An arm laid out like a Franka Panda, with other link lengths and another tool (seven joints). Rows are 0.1 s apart.
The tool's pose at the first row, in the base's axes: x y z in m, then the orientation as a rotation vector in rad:
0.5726 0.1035 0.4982 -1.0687 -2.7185 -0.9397
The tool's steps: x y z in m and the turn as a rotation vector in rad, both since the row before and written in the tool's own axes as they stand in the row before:
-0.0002 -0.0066 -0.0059 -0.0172 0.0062 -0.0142
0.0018 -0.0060 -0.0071 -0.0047 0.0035 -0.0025
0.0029 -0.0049 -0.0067 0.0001 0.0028 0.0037
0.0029 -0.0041 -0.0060 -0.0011 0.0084 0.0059
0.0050 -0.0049 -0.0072 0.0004 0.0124 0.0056
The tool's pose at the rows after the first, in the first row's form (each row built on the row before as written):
0.5677 0.0963 0.4995 -1.0489 -2.7215 -0.9686
0.5615 0.0898 0.5025 -1.0438 -2.7197 -0.9767
0.5552 0.0848 0.5060 -1.0463 -2.7146 -0.9767
0.5495 0.0806 0.5094 -1.0474 -2.7030 -0.9796
0.5415 0.0765 0.5139 -1.0447 -2.6888 -0.9813

